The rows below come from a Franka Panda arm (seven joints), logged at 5 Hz.
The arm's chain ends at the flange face. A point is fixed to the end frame.
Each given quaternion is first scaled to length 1.
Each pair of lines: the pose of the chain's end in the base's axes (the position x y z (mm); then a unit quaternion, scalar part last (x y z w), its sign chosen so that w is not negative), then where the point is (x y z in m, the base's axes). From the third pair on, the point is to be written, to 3 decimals.
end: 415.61 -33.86 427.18 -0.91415 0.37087 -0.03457 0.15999
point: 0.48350 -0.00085 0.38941
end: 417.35 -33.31 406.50 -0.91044 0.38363 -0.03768 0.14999
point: 0.48590 -0.00291 0.36776
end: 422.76 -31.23 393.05 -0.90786 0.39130 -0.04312 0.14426
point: 0.492 -0.003 0.354
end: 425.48 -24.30 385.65 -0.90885 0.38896 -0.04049 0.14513
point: 0.494 0.005 0.347
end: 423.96 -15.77 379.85 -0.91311 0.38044 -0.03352 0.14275
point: 0.492 0.015 0.340
